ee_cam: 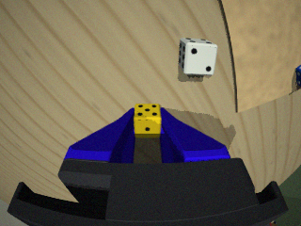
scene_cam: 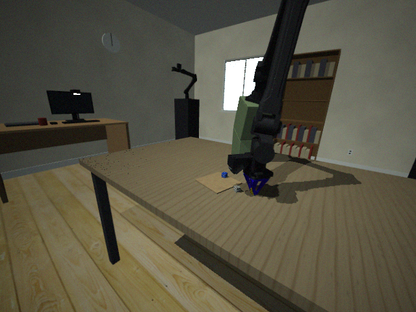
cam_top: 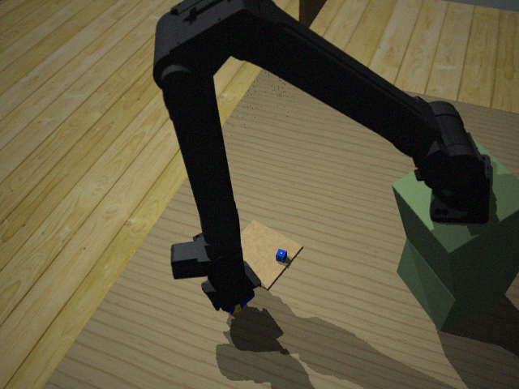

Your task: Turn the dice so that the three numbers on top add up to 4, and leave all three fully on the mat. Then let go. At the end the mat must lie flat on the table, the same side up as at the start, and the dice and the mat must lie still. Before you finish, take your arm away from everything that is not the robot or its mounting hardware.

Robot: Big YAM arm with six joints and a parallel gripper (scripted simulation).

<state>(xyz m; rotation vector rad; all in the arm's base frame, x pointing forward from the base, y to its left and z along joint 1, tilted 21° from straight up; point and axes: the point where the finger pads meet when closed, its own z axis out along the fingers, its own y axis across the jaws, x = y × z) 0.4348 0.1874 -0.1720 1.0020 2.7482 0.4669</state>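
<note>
My hand is 15 cm to the left of the tan mat and 1 cm above it. Round my hand: blue die (15 cm to the right, 5 cm behind); then yellow die (right at my hand); then white die (6 cm to the right, 2 cm ahead).
</note>
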